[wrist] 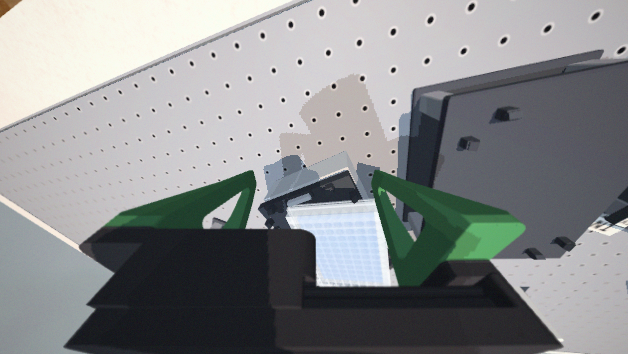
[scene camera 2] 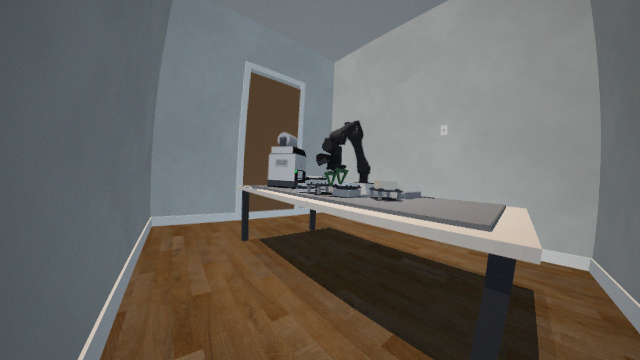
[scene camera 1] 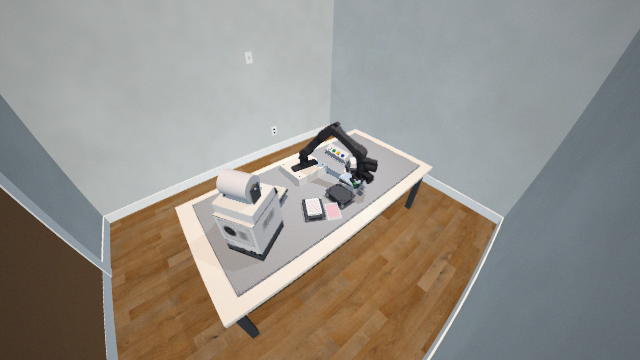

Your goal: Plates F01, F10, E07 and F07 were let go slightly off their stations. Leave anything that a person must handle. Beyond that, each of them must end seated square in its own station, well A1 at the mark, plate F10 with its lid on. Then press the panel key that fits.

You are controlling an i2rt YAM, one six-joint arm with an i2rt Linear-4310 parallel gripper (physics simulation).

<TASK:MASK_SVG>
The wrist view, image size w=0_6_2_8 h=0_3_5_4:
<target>gripper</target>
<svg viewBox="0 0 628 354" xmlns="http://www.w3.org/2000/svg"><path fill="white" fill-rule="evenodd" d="M63 346L66 349L88 354L539 354L564 347L490 261L490 259L525 231L526 228L522 222L506 210L419 185L380 170L374 171L371 186L398 286L316 286L316 237L314 234L304 229L246 229L257 186L254 171L249 170L214 184L122 211L79 245L81 252L115 274L86 304L94 308L94 312ZM387 192L423 216L425 226L415 242L397 216ZM241 192L230 218L222 229L203 228L203 220L206 215Z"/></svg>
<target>pale blue well plate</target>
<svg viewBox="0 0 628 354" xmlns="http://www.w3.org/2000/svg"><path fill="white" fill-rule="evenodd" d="M374 198L359 199L355 204L351 200L297 204L287 207L286 219L290 228L307 230L316 237L316 280L319 286L391 286L387 243Z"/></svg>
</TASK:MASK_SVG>
